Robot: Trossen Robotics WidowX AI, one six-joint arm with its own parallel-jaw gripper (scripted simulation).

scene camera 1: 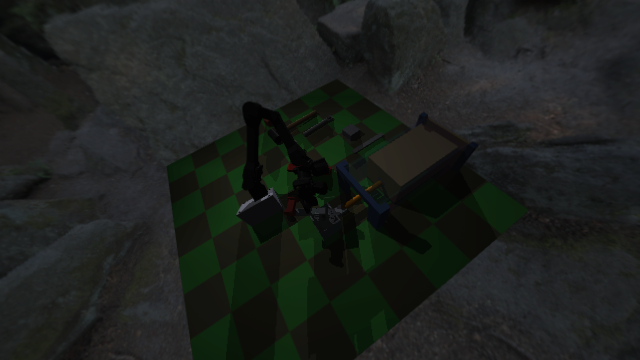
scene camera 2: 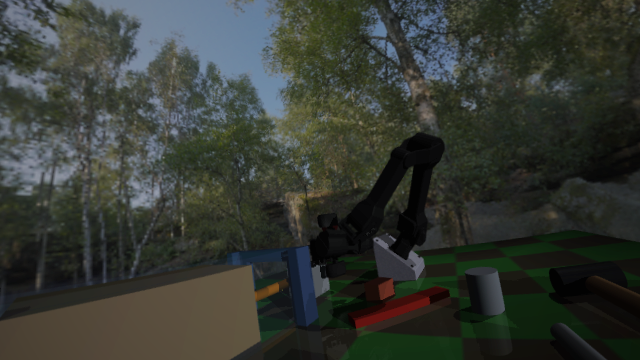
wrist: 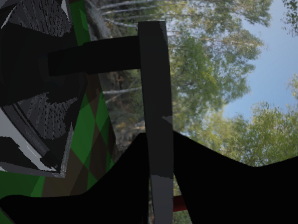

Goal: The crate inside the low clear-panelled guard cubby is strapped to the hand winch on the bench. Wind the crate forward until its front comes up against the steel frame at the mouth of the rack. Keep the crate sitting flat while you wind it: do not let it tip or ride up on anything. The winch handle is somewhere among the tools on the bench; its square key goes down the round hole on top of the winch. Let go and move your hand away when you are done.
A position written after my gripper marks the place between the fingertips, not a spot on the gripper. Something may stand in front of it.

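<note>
I can see a red flat bar (scene camera 2: 370, 315), though in the wrist view the bar is out of frame. A winch (wrist: 46, 107) is visible to me as well. As for my own gripper (scene camera 2: 317, 245), I find it again in scene camera 1 (scene camera 1: 308, 214), and the wrist view (wrist: 156, 138) shows it too.
</note>
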